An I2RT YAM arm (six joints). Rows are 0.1 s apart.
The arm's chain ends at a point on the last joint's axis. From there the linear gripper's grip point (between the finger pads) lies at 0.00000 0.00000 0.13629 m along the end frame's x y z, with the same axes.
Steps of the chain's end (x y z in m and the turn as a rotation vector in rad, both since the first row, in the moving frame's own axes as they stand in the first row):
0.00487 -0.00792 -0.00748 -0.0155 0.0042 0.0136
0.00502 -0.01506 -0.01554 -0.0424 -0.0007 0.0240
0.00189 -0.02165 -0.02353 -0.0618 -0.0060 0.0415
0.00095 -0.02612 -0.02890 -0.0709 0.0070 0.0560
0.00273 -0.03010 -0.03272 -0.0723 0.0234 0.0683
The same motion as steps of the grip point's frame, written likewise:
0.00543 -0.00580 -0.00750 -0.0155 0.0042 0.0136
0.00486 -0.00928 -0.01566 -0.0424 -0.0007 0.0240
0.00090 -0.01325 -0.02379 -0.0618 -0.0060 0.0415
0.00163 -0.01644 -0.02925 -0.0709 0.0070 0.0560
0.00558 -0.02015 -0.03311 -0.0723 0.0234 0.0683

